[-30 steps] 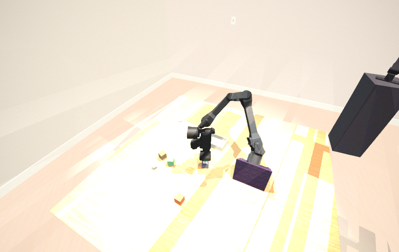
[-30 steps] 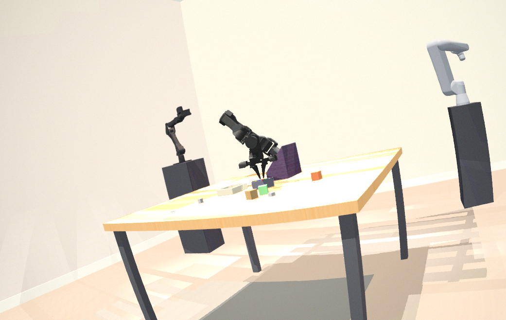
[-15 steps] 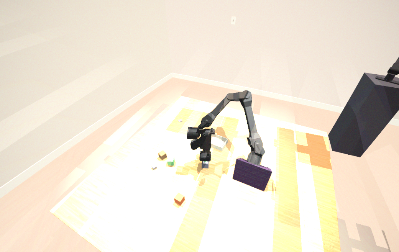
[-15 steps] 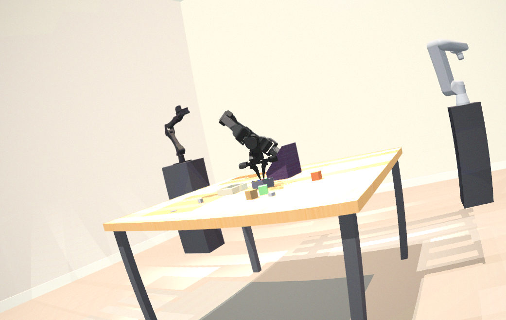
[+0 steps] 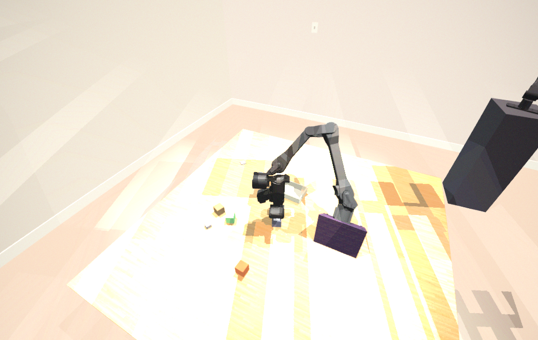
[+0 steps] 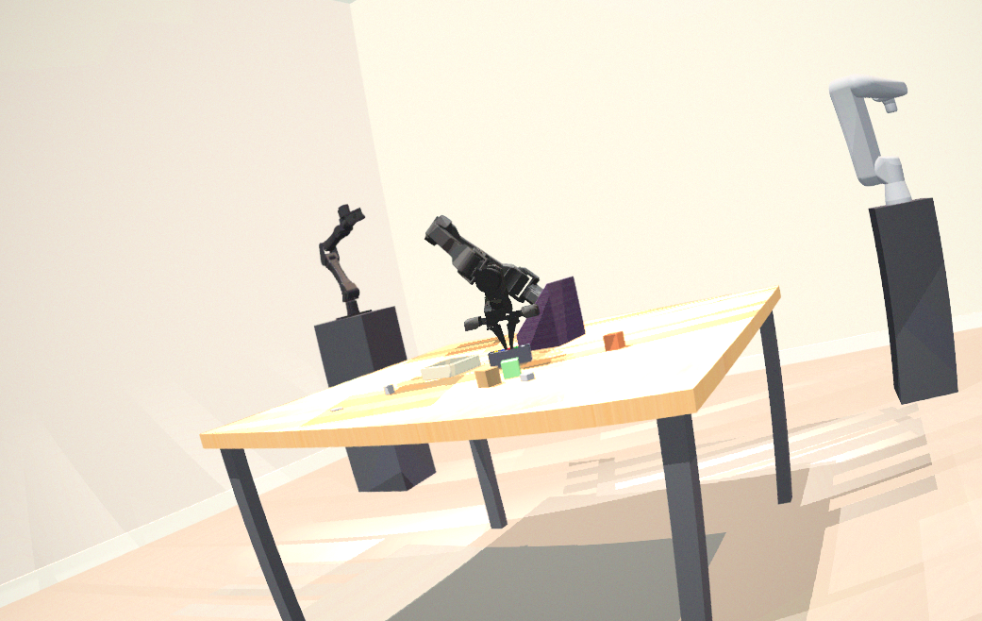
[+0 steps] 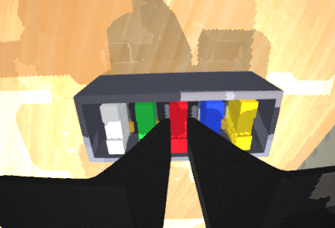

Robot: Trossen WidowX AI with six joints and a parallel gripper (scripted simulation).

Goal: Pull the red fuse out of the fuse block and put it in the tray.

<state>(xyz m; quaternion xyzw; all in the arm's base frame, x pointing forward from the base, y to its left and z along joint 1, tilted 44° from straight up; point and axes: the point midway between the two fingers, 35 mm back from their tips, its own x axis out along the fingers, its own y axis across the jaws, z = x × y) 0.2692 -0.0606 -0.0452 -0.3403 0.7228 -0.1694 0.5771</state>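
The red fuse is 10 mm below my gripper tip. Round my gripper tip: blue fuse (10 mm ahead, 20 mm to the right, 10 mm below); green fuse (10 mm behind, 20 mm to the left, 10 mm below); white fuse (10 mm behind, 30 mm to the left, 10 mm below).
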